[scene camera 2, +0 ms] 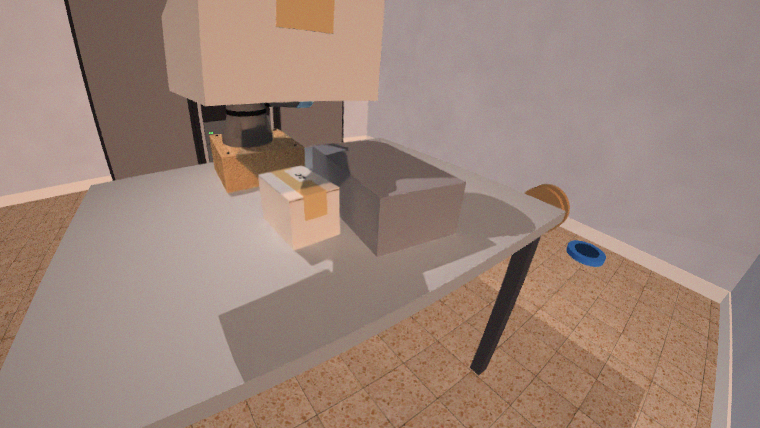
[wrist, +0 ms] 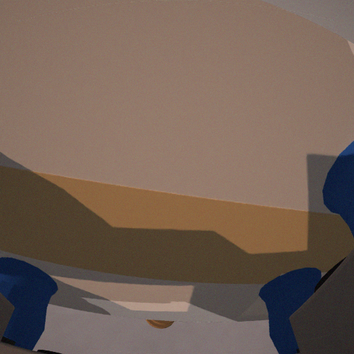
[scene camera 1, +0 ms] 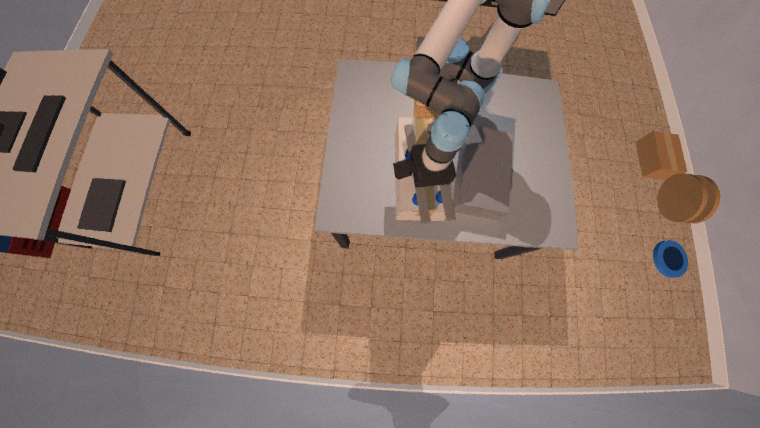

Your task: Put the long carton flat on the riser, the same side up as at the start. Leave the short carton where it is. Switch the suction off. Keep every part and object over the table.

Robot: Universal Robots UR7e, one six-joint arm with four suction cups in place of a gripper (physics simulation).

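The long carton, pale with a tan tape strip, hangs high above the table, roughly level. My gripper is over its top face, with the blue suction cups against it; it is shut on the long carton. The short carton, pale with tan tape and a dark mark on top, stands on the table, lower than the long carton and apart from it; in scene camera 1 it is hidden. The riser, a grey block, stands to the right of the short carton. Its top bears no carton.
The grey table carries the arm's brown base block behind the short carton. A brown box, a round brown stool and a blue ring are on the floor to the right. A shelf unit stands left.
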